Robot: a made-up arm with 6 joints. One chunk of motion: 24 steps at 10 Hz.
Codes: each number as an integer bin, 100 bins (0 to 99) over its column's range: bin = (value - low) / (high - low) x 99, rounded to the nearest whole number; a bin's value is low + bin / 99 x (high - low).
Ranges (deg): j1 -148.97..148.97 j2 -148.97..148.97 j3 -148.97..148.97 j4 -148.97..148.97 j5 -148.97..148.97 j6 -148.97..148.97
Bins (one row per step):
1: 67 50 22 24 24 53
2: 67 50 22 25 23 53
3: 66 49 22 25 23 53
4: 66 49 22 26 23 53
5: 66 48 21 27 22 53
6: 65 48 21 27 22 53
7: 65 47 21 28 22 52
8: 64 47 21 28 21 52
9: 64 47 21 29 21 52
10: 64 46 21 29 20 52
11: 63 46 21 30 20 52
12: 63 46 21 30 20 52
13: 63 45 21 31 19 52
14: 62 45 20 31 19 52
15: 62 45 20 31 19 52
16: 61 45 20 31 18 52
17: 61 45 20 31 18 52
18: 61 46 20 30 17 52
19: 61 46 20 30 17 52
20: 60 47 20 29 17 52
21: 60 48 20 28 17 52
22: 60 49 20 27 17 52
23: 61 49 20 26 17 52
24: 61 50 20 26 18 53
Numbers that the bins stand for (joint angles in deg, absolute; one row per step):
1: 52.67 1.50 -82.76 -76.74 -76.74 10.53
2: 52.67 1.50 -82.76 -73.73 -79.75 10.53
3: 49.66 -1.50 -82.76 -73.73 -79.75 10.53
4: 49.66 -1.50 -82.76 -70.72 -79.75 10.53
5: 49.66 -4.51 -85.77 -67.71 -82.76 10.53
6: 46.65 -4.51 -85.77 -67.71 -82.76 10.53
7: 46.65 -7.52 -85.77 -64.70 -82.76 7.52
8: 43.64 -7.52 -85.77 -64.70 -85.77 7.52
9: 43.64 -7.52 -85.77 -61.69 -85.77 7.52
10: 43.64 -10.53 -85.77 -61.69 -88.78 7.52
11: 40.63 -10.53 -85.77 -58.69 -88.78 7.52
12: 40.63 -10.53 -85.77 -58.69 -88.78 7.52
13: 40.63 -13.54 -85.77 -55.68 -91.79 7.52
14: 37.62 -13.54 -88.78 -55.68 -91.79 7.52
15: 37.62 -13.54 -88.78 -55.68 -91.79 7.52
16: 34.61 -13.54 -88.78 -55.68 -94.80 7.52
17: 34.61 -13.54 -88.78 -55.68 -94.80 7.52
18: 34.61 -10.53 -88.78 -58.69 -97.81 7.52
19: 34.61 -10.53 -88.78 -58.69 -97.81 7.52
20: 31.60 -7.52 -88.78 -61.69 -97.81 7.52
21: 31.60 -4.51 -88.78 -64.70 -97.81 7.52
22: 31.60 -1.50 -88.78 -67.71 -97.81 7.52
23: 34.61 -1.50 -88.78 -70.72 -97.81 7.52
24: 34.61 1.50 -88.78 -70.72 -94.80 10.53

